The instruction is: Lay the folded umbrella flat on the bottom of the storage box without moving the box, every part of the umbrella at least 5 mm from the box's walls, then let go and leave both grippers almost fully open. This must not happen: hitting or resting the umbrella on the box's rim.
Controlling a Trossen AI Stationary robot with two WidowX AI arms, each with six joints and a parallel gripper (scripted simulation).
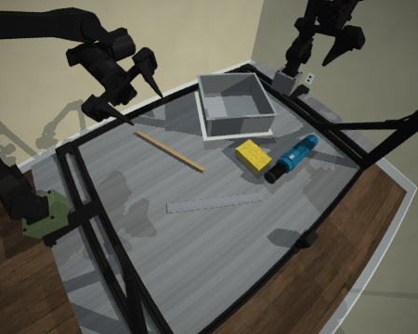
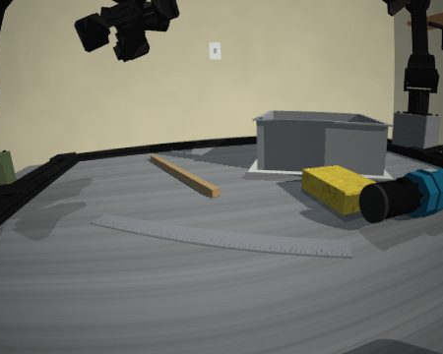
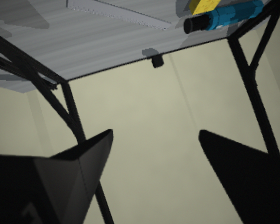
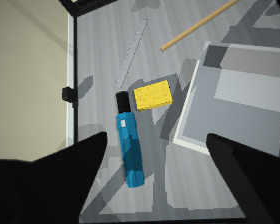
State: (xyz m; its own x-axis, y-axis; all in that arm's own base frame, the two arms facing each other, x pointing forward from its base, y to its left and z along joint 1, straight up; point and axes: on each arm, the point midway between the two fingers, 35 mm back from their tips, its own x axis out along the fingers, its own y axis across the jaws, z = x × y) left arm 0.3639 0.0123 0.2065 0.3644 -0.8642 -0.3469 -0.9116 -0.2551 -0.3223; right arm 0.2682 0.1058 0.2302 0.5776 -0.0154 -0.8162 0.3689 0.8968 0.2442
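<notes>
Now: right hand 13 cm past the folded umbrella, 7 cm to the right of it and 31 cm above it. Also, from my right hand: wooden stick 17 cm ahead, 40 cm to the left, 33 cm below; then grey storage box 19 cm ahead, 8 cm to the left, 29 cm below; then grey ruler 8 cm behind, 38 cm to the left, 34 cm below.
</notes>
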